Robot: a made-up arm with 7 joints. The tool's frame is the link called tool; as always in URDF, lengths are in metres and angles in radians.
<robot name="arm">
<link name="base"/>
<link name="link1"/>
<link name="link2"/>
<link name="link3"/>
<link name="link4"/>
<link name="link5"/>
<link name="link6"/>
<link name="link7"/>
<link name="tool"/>
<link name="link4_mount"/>
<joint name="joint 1" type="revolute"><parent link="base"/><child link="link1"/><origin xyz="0.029 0.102 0.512" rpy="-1.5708 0 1.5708"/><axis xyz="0 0 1"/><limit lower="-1.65" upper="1.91" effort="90" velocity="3.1"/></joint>
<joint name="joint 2" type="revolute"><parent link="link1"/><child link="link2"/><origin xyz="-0.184 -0.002 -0.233" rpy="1.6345 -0.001 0.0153"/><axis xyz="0 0 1"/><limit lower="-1.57" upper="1.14" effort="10" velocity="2.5"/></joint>
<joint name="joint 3" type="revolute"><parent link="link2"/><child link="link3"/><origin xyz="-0.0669 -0.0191 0.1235" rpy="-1.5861 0 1.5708"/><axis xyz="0 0 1"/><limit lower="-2.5" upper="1.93" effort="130" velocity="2.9"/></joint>
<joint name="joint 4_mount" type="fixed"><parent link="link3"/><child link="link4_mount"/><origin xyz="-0.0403 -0.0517 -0.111" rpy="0 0 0"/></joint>
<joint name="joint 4" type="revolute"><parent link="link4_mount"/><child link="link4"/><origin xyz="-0.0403 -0.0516 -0.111" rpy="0.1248 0.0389 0.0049"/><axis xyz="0 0 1"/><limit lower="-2.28" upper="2.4" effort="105" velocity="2.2"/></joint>
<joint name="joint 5" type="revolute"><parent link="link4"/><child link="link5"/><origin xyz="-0.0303 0.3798 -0.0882" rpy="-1.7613 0.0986 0.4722"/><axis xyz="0 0 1"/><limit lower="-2.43" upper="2.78" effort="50" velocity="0.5"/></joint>
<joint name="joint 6" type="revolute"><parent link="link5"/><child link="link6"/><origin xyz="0.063 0.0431 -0.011" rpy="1.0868 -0.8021 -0.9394"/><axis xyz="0 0 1"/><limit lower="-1.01" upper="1.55" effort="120" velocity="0.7"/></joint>
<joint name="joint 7" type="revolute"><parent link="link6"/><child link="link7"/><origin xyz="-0.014 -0.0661 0.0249" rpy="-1.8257 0.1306 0.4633"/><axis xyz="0 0 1"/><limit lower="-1.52" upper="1.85" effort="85" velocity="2.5"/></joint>
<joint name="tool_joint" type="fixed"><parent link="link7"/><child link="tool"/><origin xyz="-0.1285 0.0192 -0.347" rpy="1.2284 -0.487 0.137"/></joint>
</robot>
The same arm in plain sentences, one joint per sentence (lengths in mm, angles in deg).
The arm has seven revolute joints in a row. What follows holds with every joint at zero, and every direction is one of the base frame's.
The first joint is mounted 29.0 mm along +x and 102.0 mm along +y and 512.0 mm along +z from the base frame's origin and rotates about -x, from -94.54 to 109.43 deg.
The second joint is mounted 233.0 mm along +x and 184.0 mm along -y and 2.0 mm along +z from the first joint and rotates about the direction (0.063697, 0.015299, 0.997852), from -89.95 to 65.32 deg.
The third joint is mounted 27.0 mm along +x and 65.0 mm along -y and 123.0 mm along +z from the second joint and rotates about -y, from -143.24 to 110.58 deg.
The fourth joint is mounted 87.0 mm along +x and 222.0 mm along +y and 98.0 mm along +z from the third joint and rotates about the direction (-0.031199, -0.991464, 0.126595), from -130.63 to 137.51 deg.
The fifth joint is mounted 9.0 mm along +x and 39.0 mm along +y and 389.0 mm along -z from the fourth joint and rotates about the direction (0.413278, 0.061097, -0.908553), from -139.23 to 159.28 deg.
The sixth joint is mounted 60.0 mm along -x and 47.0 mm along +y and 12.0 mm along -z from the fifth joint and rotates about the direction (0.952061, -0.300588, 0.056798), from -57.87 to 88.81 deg.
The seventh joint is mounted 6.0 mm along +x and 55.1 mm along -y and 46.0 mm along +z from the sixth joint and rotates about the direction (0.054298, 0.998068, -0.030199), from -87.09 to 106.00 deg.
The tool frame, which is the frame that the pose is given for, is mounted 27.0 mm along -x and 342.0 mm along -y and 140.1 mm along +z from the seventh joint; its axes are the base frame's turned by roll 97.40, pitch 61.16 and yaw 110.56 deg (as in URDF: about the fixed x, then y, then z).

